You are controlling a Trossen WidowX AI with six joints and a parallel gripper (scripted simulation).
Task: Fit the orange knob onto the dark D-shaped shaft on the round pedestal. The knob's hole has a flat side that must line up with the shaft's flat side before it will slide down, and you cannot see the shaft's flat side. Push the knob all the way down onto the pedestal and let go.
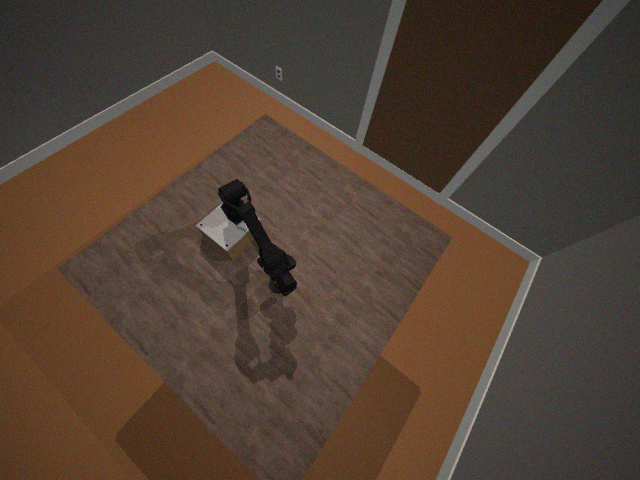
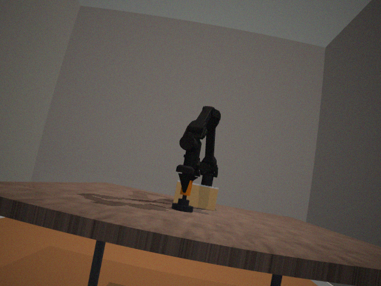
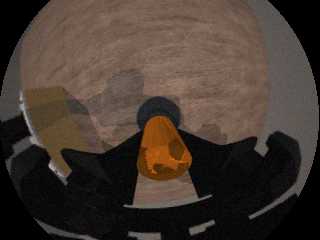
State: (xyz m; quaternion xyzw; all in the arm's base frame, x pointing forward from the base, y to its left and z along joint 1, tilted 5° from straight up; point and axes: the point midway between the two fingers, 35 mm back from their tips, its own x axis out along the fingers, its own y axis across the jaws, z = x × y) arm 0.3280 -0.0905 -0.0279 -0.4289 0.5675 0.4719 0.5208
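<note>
The orange knob is 2 cm above my gripper tip. Also, from my gripper tip: pedestal 4 cm below.
</note>
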